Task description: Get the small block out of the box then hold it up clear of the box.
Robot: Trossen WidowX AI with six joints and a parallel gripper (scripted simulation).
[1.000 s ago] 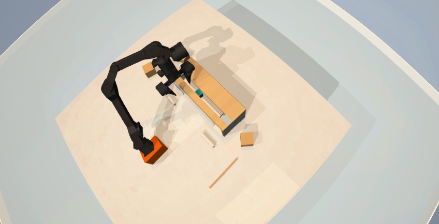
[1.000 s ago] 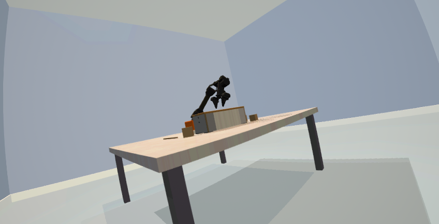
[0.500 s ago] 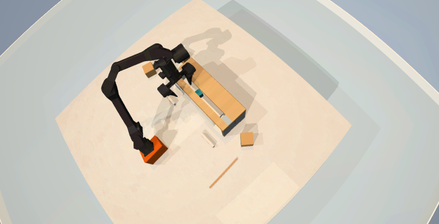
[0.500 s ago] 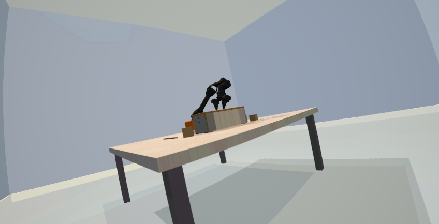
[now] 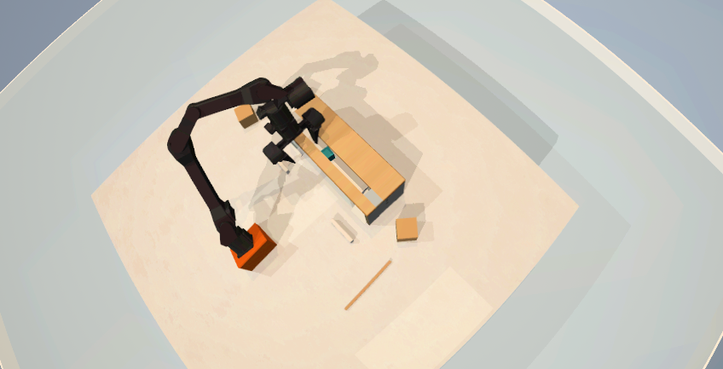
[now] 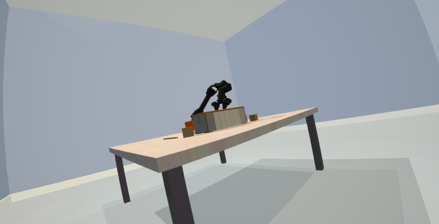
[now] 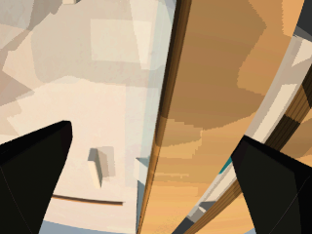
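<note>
Right now the teal block is 5 cm ahead of my gripper tip, 3 cm to the right of it and 3 cm below it. Also, from my gripper tip: thin wooden stick (7 cm behind, 40 cm to the right, 11 cm below); then long wooden box (4 cm ahead, 6 cm to the right, 5 cm below).
</note>
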